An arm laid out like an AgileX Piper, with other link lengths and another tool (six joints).
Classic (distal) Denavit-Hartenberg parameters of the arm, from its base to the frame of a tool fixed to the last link. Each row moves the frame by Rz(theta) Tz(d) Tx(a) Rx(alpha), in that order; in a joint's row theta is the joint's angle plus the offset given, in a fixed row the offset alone. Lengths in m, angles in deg.
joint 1: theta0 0  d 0.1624  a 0  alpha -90
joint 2: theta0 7.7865  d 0  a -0.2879  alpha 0
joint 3: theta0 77.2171  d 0  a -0.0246  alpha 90
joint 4: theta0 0  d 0.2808  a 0  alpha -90
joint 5: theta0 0  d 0  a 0  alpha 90
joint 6: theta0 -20.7  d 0.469  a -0.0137  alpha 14
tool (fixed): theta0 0  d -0.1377  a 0  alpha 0
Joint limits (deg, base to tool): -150..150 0..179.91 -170..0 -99.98..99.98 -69.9..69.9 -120..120
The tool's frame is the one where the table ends.
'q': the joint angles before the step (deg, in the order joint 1, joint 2, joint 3, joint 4, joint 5, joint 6). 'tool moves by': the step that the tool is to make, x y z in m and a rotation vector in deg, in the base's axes. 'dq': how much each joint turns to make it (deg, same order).
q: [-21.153, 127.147, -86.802, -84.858, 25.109, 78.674]
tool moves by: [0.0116, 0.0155, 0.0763, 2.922, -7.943, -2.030]
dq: [1.247, -7.499, 0.011, 8.691, 0.072, -2.513]
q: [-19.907, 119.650, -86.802, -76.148, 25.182, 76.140]
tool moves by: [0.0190, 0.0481, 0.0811, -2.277, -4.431, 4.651]
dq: [4.286, -7.562, 0.007, 4.419, 0.729, -5.890]
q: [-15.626, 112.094, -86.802, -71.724, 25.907, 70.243]
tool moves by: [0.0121, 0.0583, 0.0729, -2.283, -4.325, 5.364]
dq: [5.071, -6.649, 0.004, 2.334, 0.714, -4.025]
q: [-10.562, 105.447, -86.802, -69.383, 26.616, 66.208]
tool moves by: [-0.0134, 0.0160, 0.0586, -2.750, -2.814, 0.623]
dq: [2.258, -5.632, -0.016, 0.970, 2.765, -3.255]
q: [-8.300, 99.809, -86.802, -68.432, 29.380, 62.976]
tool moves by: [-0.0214, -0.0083, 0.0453, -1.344, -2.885, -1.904]
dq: [0.020, -4.393, -0.004, 0.154, 2.362, -1.008]
